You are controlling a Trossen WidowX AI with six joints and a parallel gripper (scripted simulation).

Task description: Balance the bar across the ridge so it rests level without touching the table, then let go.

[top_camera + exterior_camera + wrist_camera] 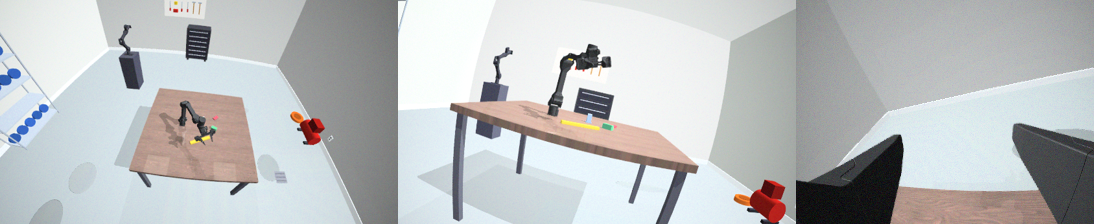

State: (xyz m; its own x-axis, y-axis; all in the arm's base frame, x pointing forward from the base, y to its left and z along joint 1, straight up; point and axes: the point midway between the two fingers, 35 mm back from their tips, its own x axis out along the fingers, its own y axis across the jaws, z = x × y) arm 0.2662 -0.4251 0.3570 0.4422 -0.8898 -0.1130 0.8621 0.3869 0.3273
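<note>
Now: the yellow bar 34 cm below my gripper tip, 25 cm to the left of it and 5 cm behind it. The rest, counted from my gripper tip: red block (61 cm to the left, 34 cm below, 13 cm ahead); then green block (43 cm to the left, 34 cm below, 10 cm ahead).
</note>
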